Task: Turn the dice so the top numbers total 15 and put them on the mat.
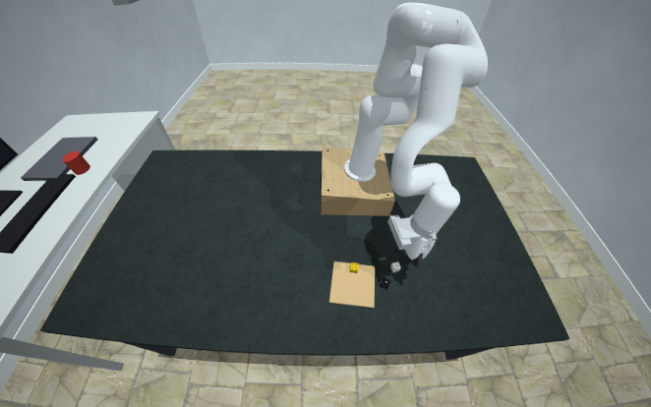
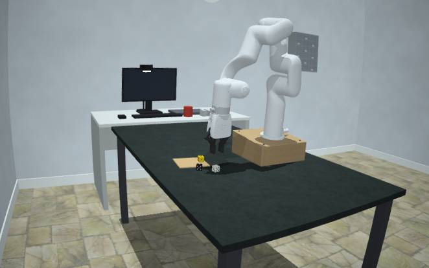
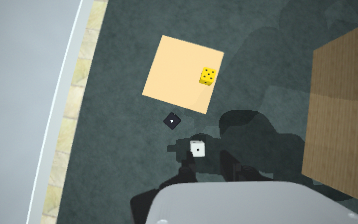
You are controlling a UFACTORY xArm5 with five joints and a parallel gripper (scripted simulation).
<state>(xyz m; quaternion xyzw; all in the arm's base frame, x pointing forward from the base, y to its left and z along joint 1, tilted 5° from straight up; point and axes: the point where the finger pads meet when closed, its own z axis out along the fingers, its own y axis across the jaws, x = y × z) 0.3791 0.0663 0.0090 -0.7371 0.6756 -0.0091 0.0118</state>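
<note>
Now: the white die 90 mm below my hand. Also, from my hand: black die (50 mm ahead, 50 mm to the right, 90 mm below); then tan mat (40 mm ahead, 150 mm to the right, 100 mm below); then yellow die (10 mm behind, 140 mm to the right, 90 mm below).
</note>
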